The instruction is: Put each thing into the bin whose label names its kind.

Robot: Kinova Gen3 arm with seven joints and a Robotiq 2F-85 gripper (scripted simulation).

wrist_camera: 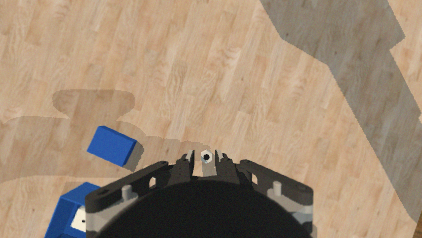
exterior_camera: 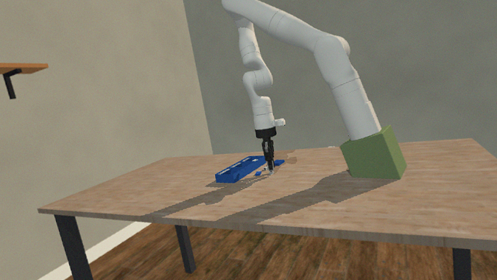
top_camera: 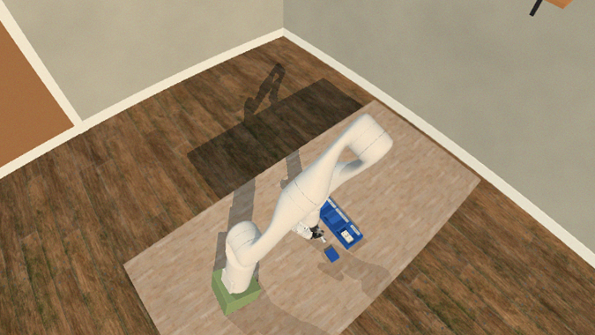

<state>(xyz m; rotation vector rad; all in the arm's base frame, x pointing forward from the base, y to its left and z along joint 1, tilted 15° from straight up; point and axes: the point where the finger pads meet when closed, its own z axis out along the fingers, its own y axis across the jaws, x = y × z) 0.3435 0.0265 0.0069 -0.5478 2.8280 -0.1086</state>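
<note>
Right now my hand is 30 mm above the grey ring. Also, from my hand: flat blue block (130 mm to the right, 30 mm below, 30 mm ahead); then white tile (130 mm ahead, 100 mm to the right, 20 mm below).
</note>
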